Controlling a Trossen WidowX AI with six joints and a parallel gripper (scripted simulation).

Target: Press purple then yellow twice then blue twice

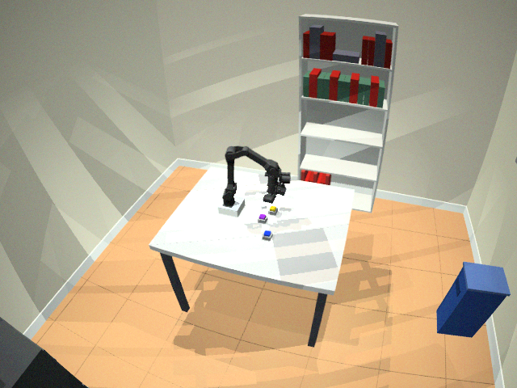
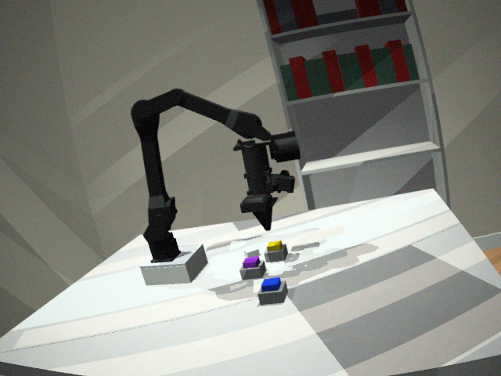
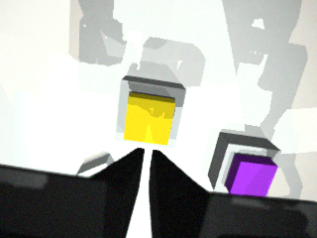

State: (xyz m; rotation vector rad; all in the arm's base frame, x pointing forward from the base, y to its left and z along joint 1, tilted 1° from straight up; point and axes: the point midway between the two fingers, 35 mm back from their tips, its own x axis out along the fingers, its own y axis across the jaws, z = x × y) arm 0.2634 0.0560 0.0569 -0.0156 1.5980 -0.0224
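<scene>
Right now the yellow button is 4 cm below my gripper tip and 1 cm ahead of it. From my gripper tip the other things lie so: purple button 9 cm to the right, 4 cm below, 3 cm behind; blue button 22 cm to the right, 4 cm below, 4 cm ahead.
</scene>
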